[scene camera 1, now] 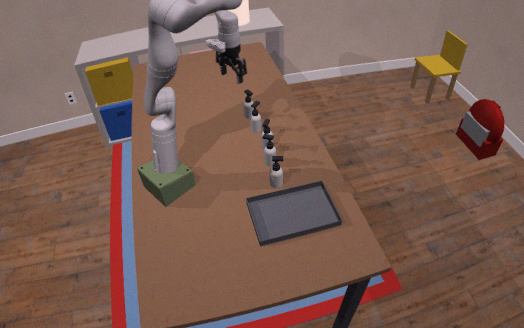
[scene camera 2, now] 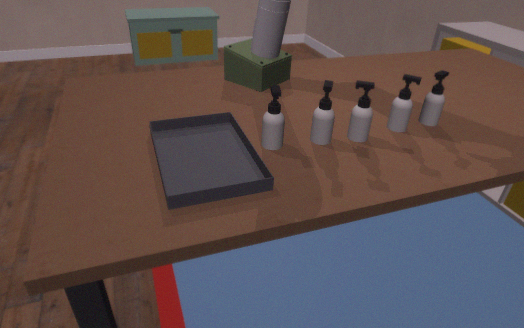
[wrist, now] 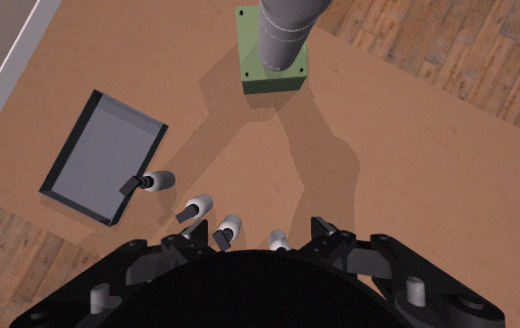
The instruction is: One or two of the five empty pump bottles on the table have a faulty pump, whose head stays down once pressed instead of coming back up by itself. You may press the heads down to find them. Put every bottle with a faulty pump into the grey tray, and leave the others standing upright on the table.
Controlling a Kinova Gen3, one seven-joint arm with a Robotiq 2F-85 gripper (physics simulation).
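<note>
Five white pump bottles with black heads stand upright in a row; every head looks raised. The nearest to the tray is one bottle; then come the second, third, fourth and fifth. The fifth is hidden in the wrist view. The grey tray is empty. My gripper is open and empty, above the table beyond the fifth bottle.
The green base block carries my arm at the table's side, across from the bottle row. A white shelf unit stands behind the table's far end. The table edge runs beyond the tray and bottles.
</note>
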